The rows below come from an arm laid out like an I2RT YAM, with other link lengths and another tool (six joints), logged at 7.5 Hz.
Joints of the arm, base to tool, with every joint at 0 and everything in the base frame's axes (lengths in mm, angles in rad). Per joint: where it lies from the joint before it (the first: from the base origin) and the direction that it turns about. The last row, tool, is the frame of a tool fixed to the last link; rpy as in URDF.
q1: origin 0 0 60.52 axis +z
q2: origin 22 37.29 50.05 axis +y
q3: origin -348.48 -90.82 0 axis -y
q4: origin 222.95 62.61 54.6 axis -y
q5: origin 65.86 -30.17 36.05 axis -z
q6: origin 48.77 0 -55.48 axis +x
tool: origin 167 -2 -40 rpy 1.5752 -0.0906 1.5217
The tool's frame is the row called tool.
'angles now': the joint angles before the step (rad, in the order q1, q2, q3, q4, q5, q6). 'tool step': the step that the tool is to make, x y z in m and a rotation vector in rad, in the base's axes. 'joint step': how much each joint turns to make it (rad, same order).
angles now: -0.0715 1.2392 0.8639 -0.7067 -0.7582 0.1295
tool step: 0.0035 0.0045 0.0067 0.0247 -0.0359 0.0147
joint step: 0.0002 -0.0069 -0.0004 0.0279 -0.0308 0.0006
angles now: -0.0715 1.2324 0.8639 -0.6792 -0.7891 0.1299
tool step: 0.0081 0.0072 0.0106 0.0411 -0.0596 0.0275
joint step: 0.0003 -0.0001 -0.0001 0.0571 -0.0528 0.0008
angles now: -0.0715 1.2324 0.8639 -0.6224 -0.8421 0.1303
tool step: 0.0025 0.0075 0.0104 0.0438 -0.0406 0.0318
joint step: -0.0003 -0.0007 0.0005 0.0358 -0.0566 -0.0004
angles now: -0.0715 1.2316 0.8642 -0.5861 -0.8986 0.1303
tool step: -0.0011 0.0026 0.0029 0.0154 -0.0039 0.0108
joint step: 0.0002 0.0000 0.0000 0.0033 -0.0189 0.0007
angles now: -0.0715 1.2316 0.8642 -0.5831 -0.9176 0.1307
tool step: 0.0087 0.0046 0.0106 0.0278 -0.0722 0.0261
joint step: 0.0000 -0.0004 -0.0002 0.0689 -0.0420 -0.0012
